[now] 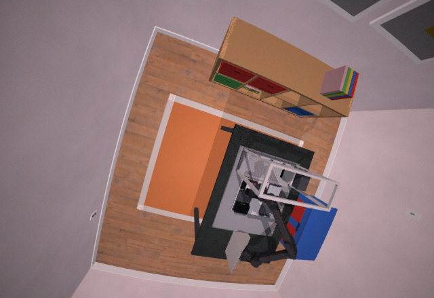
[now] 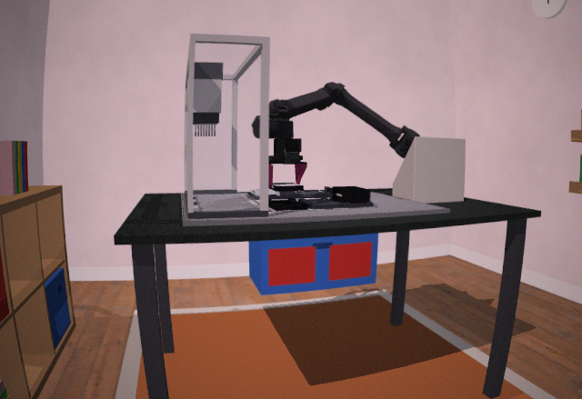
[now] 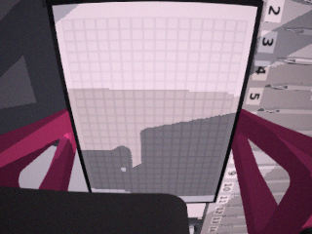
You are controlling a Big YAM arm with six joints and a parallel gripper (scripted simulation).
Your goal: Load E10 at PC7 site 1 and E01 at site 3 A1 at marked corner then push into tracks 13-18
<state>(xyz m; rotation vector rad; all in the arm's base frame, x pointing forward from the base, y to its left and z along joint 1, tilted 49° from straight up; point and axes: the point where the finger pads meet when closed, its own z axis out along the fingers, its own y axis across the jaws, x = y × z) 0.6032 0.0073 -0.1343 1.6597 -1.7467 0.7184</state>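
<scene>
My gripper is now 6 cm above the dark nest. Also, from my hand: 384-well plate E10: right at my hand; plate carrier PC7: 25 cm to the right, 10 cm behind, 5 cm below; white 96-well plate E01: 26 cm to the right, 5 cm below.
</scene>
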